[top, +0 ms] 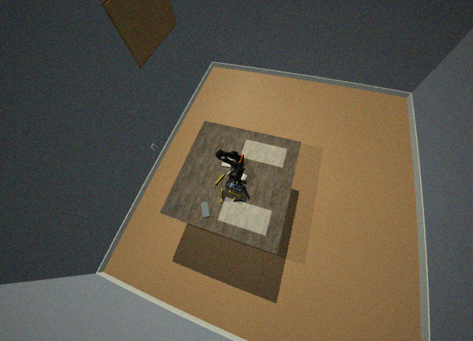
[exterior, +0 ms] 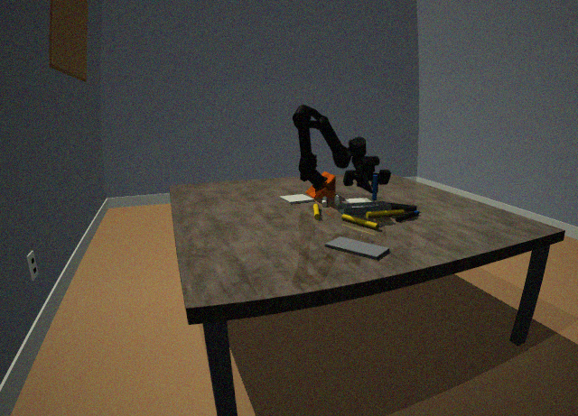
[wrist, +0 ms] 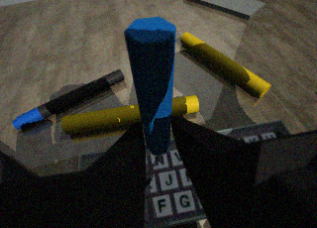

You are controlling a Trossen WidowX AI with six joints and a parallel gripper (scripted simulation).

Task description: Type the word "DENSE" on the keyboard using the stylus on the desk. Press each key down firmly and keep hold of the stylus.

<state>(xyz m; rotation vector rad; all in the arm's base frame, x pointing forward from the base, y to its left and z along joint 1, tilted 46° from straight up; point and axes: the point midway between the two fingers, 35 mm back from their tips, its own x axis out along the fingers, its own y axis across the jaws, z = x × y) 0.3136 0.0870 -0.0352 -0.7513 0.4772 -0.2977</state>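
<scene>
My gripper tip is now 110 mm to the right of the blue-capped pen, 100 mm short of it and 70 mm above it. Round my gripper tip: grey slab (320 mm ahead, 230 mm to the right, 70 mm below); yellow marker (210 mm to the right, 70 mm below, 50 mm behind); blue stylus (20 mm below).
</scene>
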